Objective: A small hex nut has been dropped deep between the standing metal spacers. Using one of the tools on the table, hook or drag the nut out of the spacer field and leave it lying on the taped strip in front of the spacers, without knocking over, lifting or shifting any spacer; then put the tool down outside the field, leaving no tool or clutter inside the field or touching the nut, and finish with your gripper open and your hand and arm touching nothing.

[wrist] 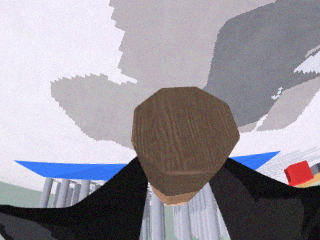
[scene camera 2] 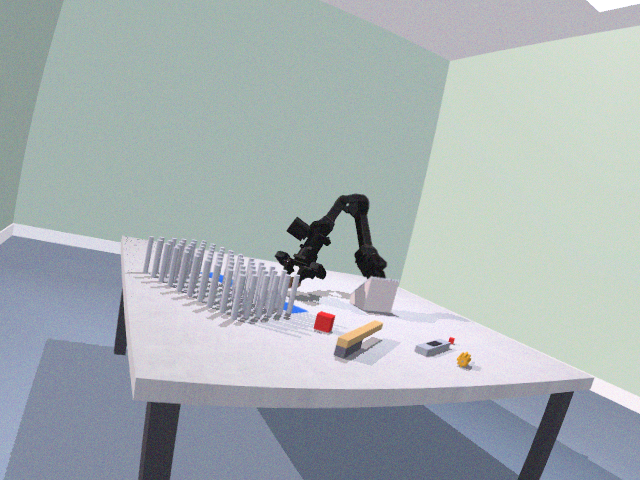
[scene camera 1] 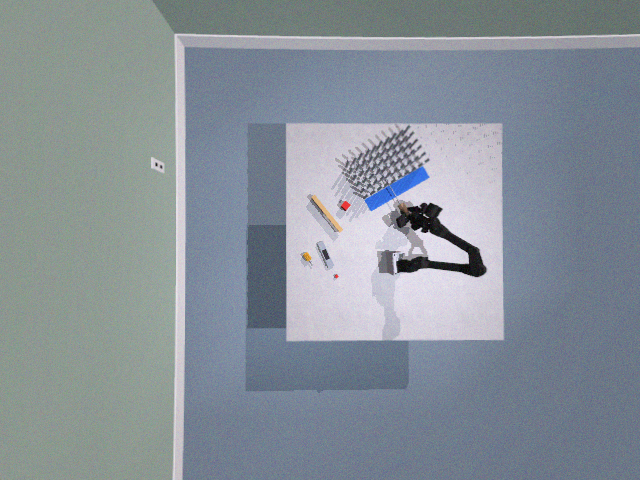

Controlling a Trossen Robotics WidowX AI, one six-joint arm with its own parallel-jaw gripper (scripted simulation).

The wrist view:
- my gripper: 175, 156
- wire hook tool: 182, 135, held by my gripper
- blue taped strip: 64, 171
